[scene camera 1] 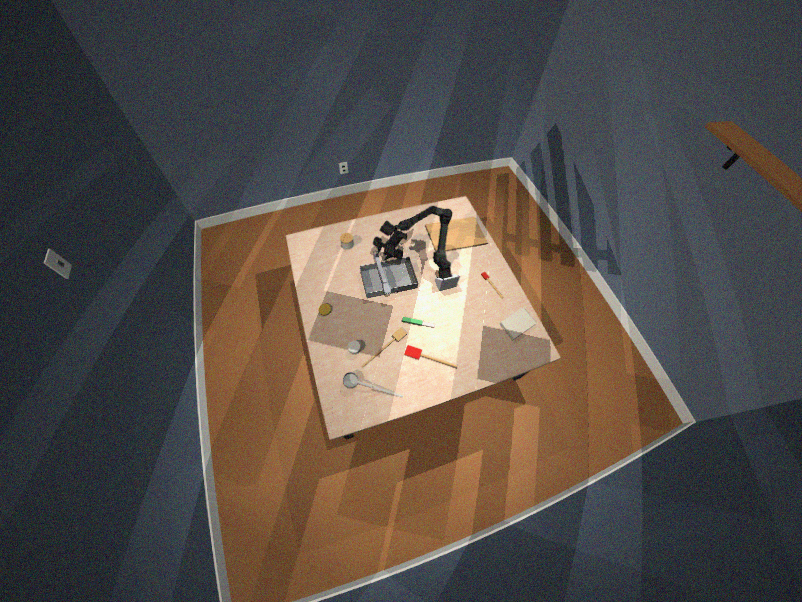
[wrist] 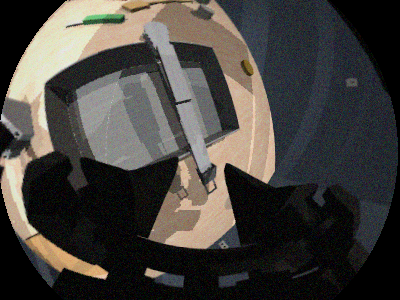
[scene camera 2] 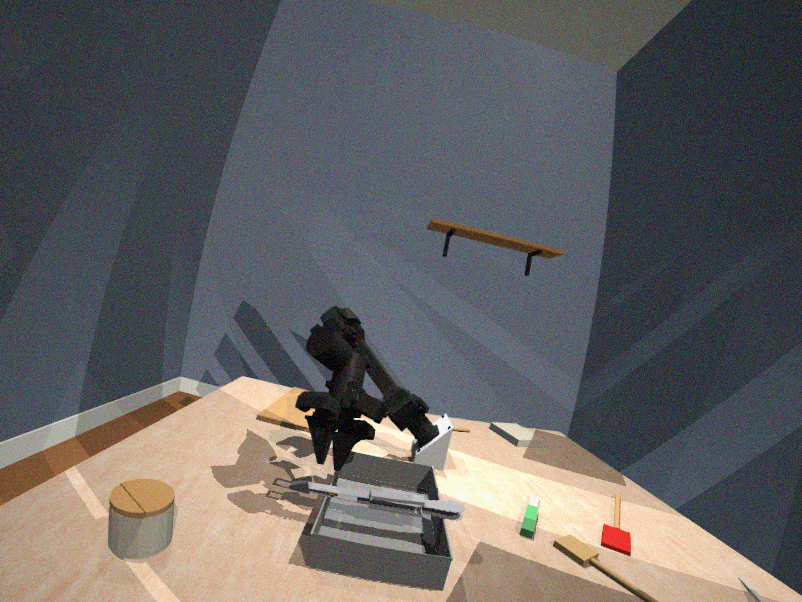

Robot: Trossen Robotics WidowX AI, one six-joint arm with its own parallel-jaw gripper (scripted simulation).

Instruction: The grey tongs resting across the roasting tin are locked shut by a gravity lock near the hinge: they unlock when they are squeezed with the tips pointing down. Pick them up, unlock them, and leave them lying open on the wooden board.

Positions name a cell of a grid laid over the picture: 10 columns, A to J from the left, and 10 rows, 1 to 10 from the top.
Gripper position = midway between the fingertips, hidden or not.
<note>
In view: the gripper (scene camera 2: E8), a red spatula (scene camera 2: H9) and a lidded canister (scene camera 2: B9).
The gripper is seen too in the wrist view (wrist: F6). The wrist view does not show the lidded canister, which is hidden by the gripper.
</note>
